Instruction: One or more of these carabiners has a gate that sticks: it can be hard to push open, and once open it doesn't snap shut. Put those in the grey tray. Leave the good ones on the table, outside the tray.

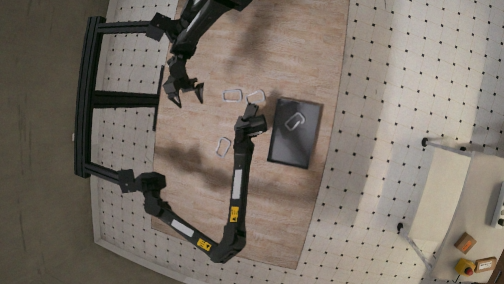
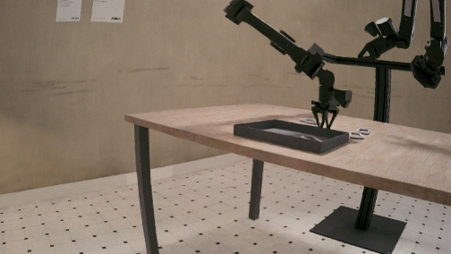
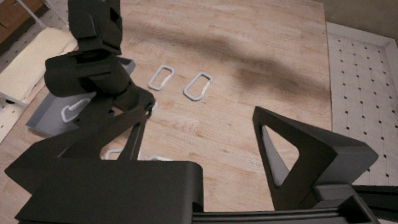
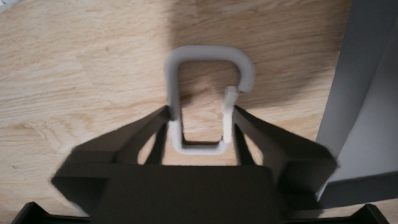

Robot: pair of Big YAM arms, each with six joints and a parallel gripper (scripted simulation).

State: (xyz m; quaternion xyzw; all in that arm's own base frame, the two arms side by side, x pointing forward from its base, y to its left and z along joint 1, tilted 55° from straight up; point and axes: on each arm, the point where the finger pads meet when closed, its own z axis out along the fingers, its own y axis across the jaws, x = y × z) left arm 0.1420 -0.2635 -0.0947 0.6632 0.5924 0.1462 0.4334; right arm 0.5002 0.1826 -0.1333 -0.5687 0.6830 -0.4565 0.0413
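Right now my right hand is 200 mm short of the grey tray and 20 mm to the right of it.
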